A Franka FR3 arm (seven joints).
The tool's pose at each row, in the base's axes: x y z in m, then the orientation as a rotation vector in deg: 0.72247 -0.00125 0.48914 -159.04 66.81 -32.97; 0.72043 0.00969 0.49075 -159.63 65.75 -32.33; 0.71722 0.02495 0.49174 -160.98 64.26 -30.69; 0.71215 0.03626 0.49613 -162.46 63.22 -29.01; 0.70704 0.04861 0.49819 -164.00 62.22 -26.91; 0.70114 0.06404 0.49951 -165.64 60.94 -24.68; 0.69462 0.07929 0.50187 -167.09 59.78 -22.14; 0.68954 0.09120 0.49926 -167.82 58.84 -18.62; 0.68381 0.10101 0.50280 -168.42 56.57 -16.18; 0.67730 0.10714 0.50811 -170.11 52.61 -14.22
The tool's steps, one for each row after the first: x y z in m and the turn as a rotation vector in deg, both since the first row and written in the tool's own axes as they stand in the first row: -0.00849 -0.00671 -0.00305 -0.06 -0.47 -0.76; -0.02096 -0.01557 -0.00627 -0.66 -1.49 -2.00; -0.03078 -0.02109 -0.01304 -1.59 -2.42 -3.05; -0.04209 -0.02683 -0.01774 -2.67 -3.58 -4.09; -0.05630 -0.03406 -0.02227 -3.77 -4.81 -5.30; -0.07045 -0.04096 -0.02798 -4.83 -6.23 -6.37; -0.08288 -0.04542 -0.02831 -5.57 -8.41 -7.01; -0.09234 -0.04926 -0.03443 -5.56 -10.14 -8.36; -0.09917 -0.05034 -0.04220 -5.81 -11.49 -11.07
